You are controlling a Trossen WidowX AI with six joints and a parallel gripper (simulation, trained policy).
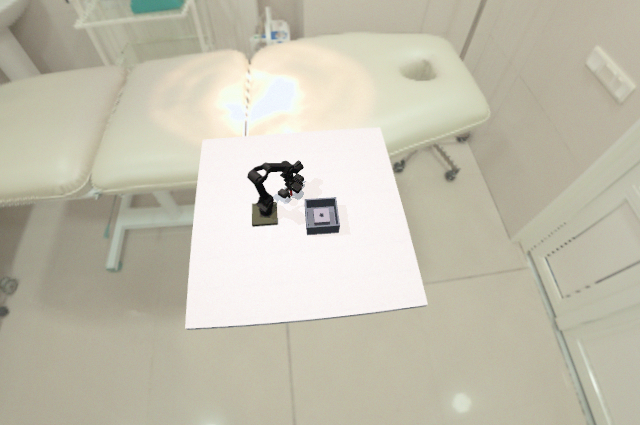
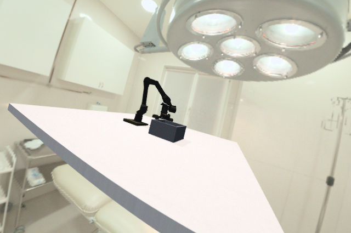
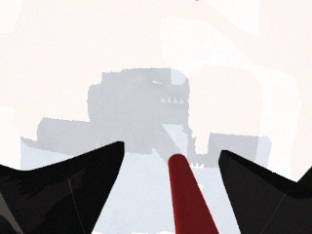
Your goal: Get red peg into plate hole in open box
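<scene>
The red peg is 3 cm above my gripper tip and 1 cm behind it. The rest, counted from my gripper tip: pale plate: 19 cm ahead, 16 cm to the right, 4 cm above; then dark grey box: 19 cm ahead, 16 cm to the right, 2 cm above.
</scene>
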